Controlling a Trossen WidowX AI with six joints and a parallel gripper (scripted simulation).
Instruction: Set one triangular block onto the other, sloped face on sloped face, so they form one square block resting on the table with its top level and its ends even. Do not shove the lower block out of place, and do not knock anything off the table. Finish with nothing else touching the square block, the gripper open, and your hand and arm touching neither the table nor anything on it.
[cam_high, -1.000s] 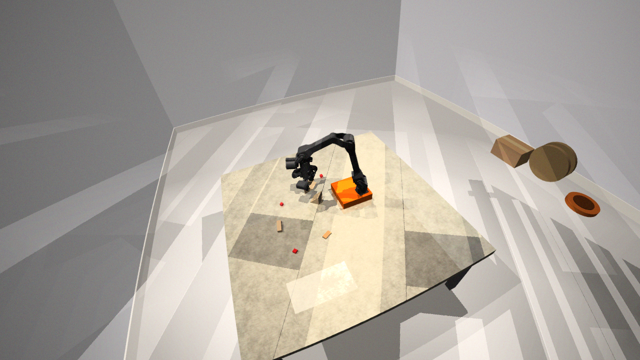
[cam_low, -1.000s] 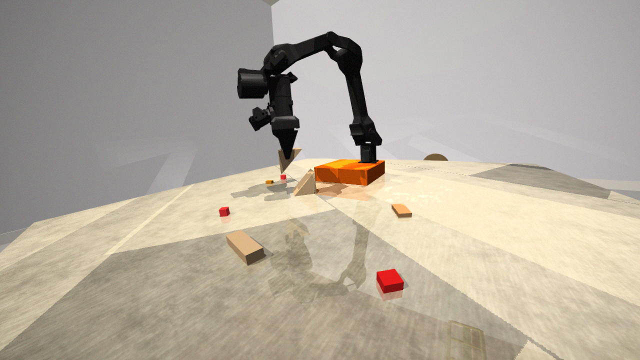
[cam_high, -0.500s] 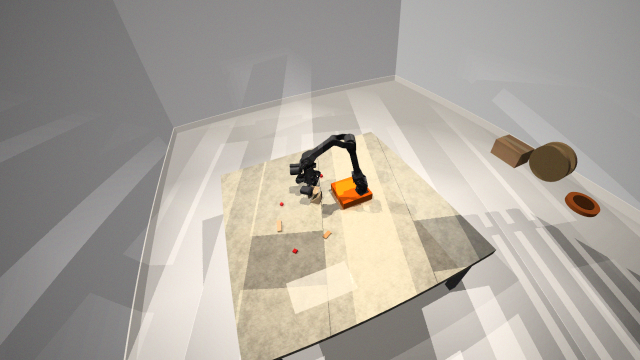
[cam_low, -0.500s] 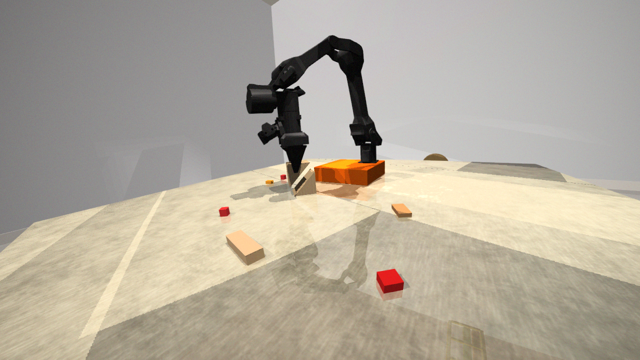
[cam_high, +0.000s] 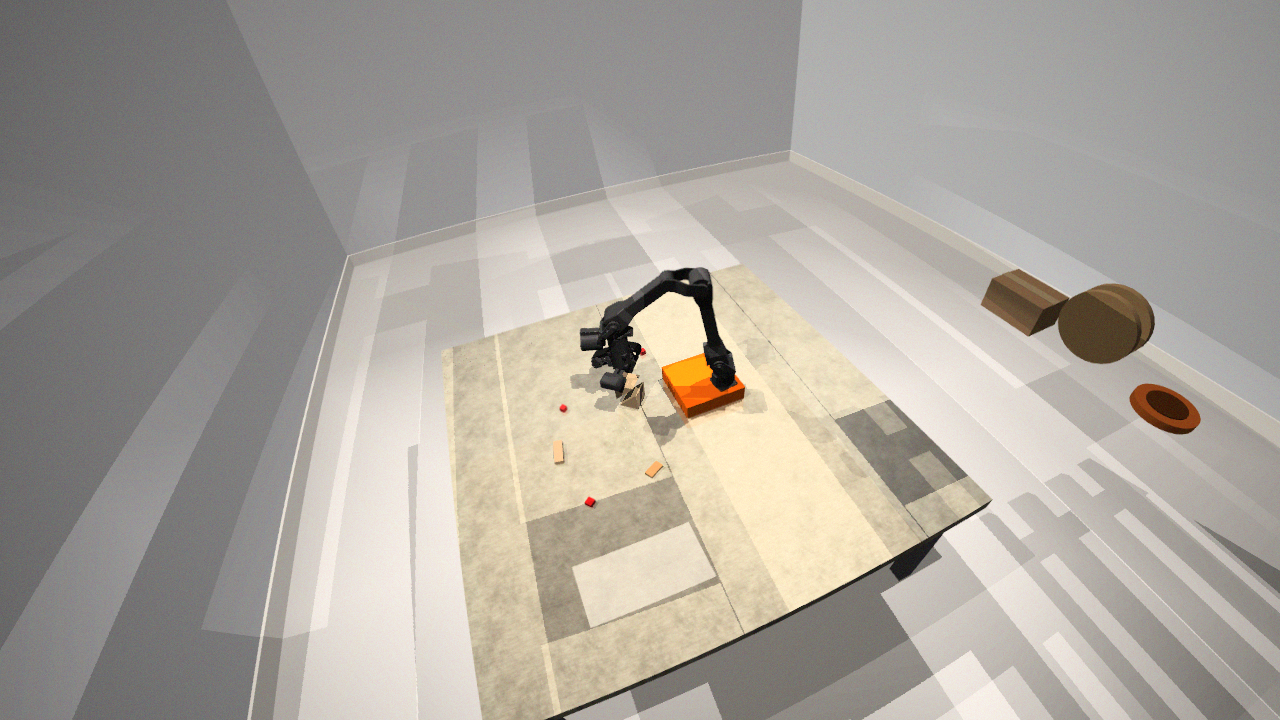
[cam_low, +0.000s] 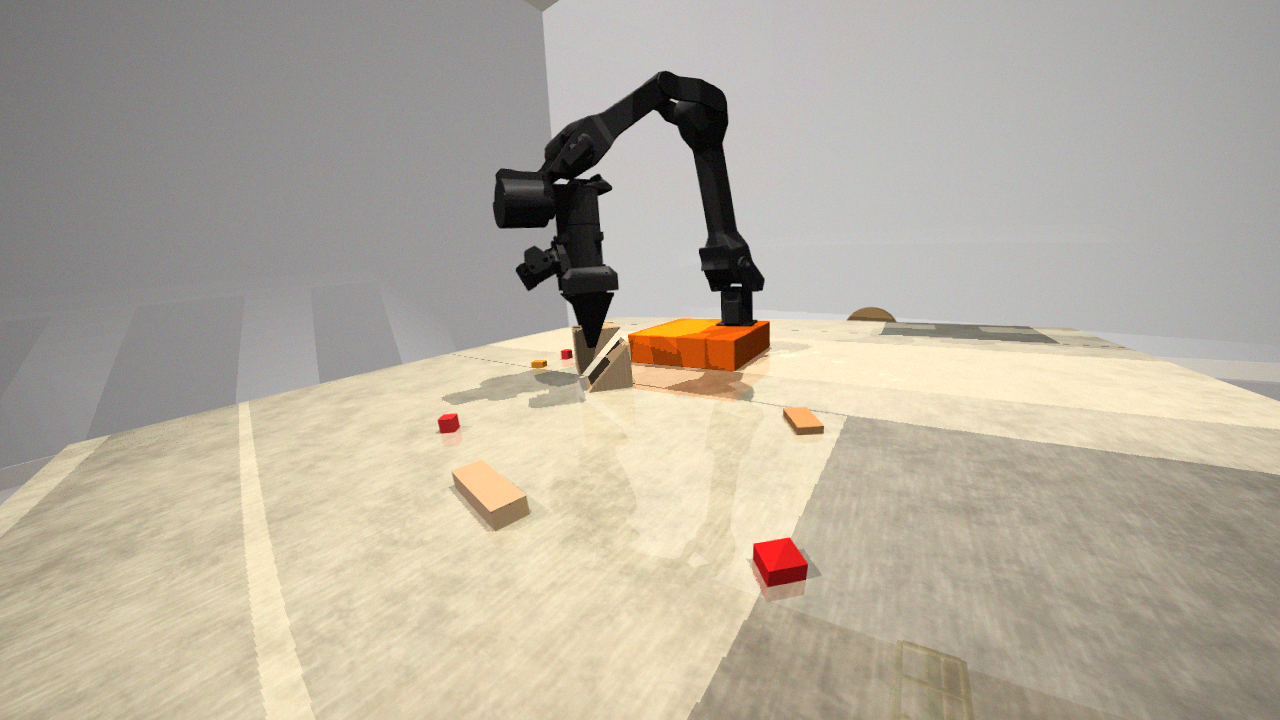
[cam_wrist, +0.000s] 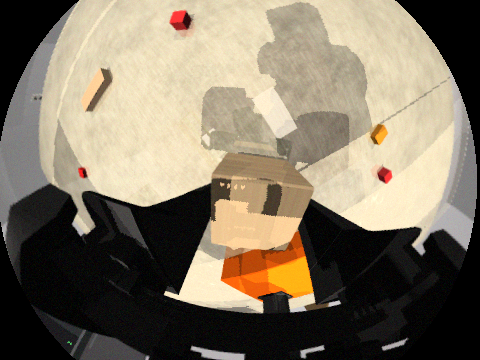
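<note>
Right now my gripper tip is 5 cm above the triangular block, 3 cm to the right of it and 2 cm past it. The rest, counted from my gripper tip: tiny dark orange piece (17 cm to the right, 7 cm behind, 6 cm below); then long tan bar (26 cm ahead, 10 cm to the left, 5 cm below).
</note>
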